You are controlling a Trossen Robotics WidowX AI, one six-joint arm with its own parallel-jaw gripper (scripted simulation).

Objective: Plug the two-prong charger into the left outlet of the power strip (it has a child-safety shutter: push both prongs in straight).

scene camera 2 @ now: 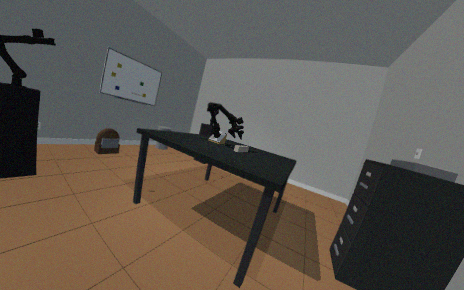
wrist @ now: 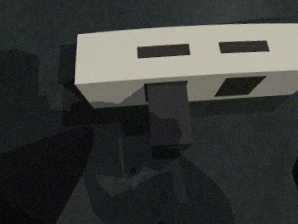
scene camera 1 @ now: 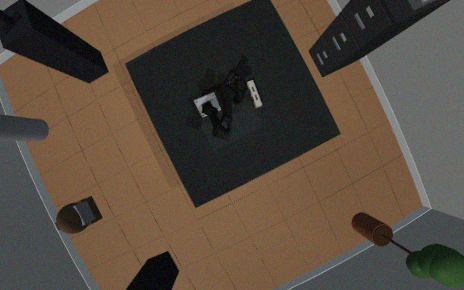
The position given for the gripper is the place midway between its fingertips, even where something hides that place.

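Gripper (wrist: 195, 150) open, holding nothing. A charger block (wrist: 170, 130) is also visible.
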